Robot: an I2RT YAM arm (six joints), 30 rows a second.
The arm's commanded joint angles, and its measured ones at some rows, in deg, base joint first. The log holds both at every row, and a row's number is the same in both.
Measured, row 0: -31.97, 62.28, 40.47, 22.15, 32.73, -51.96
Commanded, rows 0 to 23: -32.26, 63.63, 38.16, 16.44, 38.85, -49.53; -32.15, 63.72, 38.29, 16.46, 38.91, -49.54; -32.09, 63.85, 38.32, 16.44, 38.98, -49.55; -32.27, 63.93, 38.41, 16.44, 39.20, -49.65; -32.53, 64.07, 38.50, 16.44, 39.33, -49.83; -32.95, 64.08, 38.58, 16.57, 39.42, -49.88; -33.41, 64.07, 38.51, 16.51, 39.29, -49.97; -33.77, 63.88, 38.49, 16.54, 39.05, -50.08; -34.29, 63.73, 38.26, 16.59, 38.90, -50.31; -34.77, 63.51, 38.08, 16.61, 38.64, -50.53; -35.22, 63.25, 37.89, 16.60, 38.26, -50.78; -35.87, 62.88, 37.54, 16.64, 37.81, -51.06; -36.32, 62.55, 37.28, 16.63, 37.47, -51.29; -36.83, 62.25, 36.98, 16.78, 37.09, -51.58; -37.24, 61.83, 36.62, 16.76, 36.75, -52.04; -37.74, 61.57, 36.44, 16.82, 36.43, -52.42; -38.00, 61.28, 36.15, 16.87, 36.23, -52.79; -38.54, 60.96, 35.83, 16.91, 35.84, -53.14; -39.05, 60.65, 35.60, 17.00, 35.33, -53.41; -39.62, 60.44, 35.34, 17.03, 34.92, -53.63; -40.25, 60.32, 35.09, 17.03, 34.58, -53.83; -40.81, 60.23, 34.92, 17.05, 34.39, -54.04; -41.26, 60.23, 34.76, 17.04, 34.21, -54.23; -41.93, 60.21, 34.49, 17.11, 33.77, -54.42
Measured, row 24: -36.51, 58.92, 37.54, 24.73, 24.93, -54.46
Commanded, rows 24 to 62: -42.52, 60.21, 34.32, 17.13, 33.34, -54.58; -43.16, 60.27, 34.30, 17.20, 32.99, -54.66; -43.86, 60.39, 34.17, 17.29, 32.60, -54.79; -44.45, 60.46, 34.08, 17.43, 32.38, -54.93; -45.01, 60.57, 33.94, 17.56, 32.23, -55.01; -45.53, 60.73, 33.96, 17.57, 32.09, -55.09; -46.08, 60.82, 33.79, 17.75, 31.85, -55.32; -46.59, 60.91, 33.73, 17.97, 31.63, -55.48; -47.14, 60.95, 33.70, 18.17, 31.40, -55.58; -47.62, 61.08, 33.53, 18.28, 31.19, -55.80; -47.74, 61.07, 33.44, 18.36, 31.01, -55.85; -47.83, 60.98, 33.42, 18.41, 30.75, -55.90; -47.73, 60.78, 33.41, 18.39, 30.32, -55.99; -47.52, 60.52, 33.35, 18.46, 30.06, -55.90; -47.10, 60.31, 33.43, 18.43, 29.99, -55.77; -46.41, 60.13, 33.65, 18.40, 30.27, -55.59; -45.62, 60.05, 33.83, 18.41, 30.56, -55.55; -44.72, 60.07, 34.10, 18.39, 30.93, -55.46; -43.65, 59.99, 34.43, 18.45, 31.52, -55.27; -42.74, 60.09, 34.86, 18.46, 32.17, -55.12; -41.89, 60.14, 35.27, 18.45, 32.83, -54.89; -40.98, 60.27, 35.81, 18.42, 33.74, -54.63; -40.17, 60.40, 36.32, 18.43, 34.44, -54.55; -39.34, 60.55, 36.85, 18.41, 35.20, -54.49; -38.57, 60.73, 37.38, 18.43, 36.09, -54.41; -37.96, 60.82, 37.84, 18.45, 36.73, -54.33; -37.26, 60.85, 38.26, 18.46, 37.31, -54.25; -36.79, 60.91, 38.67, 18.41, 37.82, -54.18; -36.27, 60.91, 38.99, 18.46, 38.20, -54.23; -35.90, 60.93, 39.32, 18.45, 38.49, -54.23; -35.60, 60.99, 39.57, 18.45, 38.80, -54.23; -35.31, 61.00, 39.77, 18.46, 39.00, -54.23; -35.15, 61.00, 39.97, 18.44, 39.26, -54.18; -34.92, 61.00, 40.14, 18.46, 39.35, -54.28; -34.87, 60.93, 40.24, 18.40, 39.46, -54.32; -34.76, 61.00, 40.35, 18.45, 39.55, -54.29; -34.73, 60.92, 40.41, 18.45, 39.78, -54.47; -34.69, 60.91, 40.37, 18.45, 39.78, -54.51; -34.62, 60.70, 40.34, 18.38, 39.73, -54.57
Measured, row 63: -33.61, 60.69, 38.68, 19.57, 33.23, -54.08
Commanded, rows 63 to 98: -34.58, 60.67, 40.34, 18.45, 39.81, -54.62; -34.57, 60.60, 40.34, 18.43, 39.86, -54.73; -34.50, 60.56, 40.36, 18.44, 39.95, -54.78; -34.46, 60.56, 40.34, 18.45, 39.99, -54.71; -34.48, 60.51, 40.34, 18.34, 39.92, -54.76; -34.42, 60.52, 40.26, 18.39, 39.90, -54.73; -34.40, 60.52, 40.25, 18.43, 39.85, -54.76; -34.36, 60.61, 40.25, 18.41, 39.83, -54.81; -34.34, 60.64, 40.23, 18.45, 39.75, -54.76; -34.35, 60.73, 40.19, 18.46, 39.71, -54.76; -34.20, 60.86, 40.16, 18.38, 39.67, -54.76; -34.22, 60.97, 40.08, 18.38, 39.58, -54.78; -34.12, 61.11, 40.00, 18.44, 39.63, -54.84; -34.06, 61.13, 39.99, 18.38, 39.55, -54.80; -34.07, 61.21, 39.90, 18.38, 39.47, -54.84; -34.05, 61.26, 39.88, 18.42, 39.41, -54.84; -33.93, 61.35, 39.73, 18.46, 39.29, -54.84; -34.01, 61.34, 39.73, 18.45, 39.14, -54.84; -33.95, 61.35, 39.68, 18.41, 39.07, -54.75; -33.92, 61.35, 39.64, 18.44, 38.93, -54.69; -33.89, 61.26, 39.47, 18.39, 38.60, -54.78; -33.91, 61.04, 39.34, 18.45, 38.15, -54.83; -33.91, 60.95, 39.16, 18.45, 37.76, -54.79; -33.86, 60.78, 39.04, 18.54, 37.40, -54.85; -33.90, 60.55, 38.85, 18.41, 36.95, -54.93; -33.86, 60.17, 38.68, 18.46, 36.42, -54.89; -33.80, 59.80, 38.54, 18.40, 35.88, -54.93; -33.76, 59.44, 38.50, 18.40, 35.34, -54.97; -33.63, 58.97, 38.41, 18.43, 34.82, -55.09; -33.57, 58.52, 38.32, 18.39, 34.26, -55.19; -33.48, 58.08, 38.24, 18.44, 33.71, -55.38; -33.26, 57.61, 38.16, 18.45, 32.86, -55.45; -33.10, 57.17, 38.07, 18.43, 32.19, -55.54; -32.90, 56.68, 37.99, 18.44, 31.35, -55.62; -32.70, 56.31, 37.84, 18.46, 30.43, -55.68; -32.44, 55.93, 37.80, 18.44, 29.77, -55.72
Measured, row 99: -32.99, 57.80, 38.48, 17.89, 32.23, -55.13
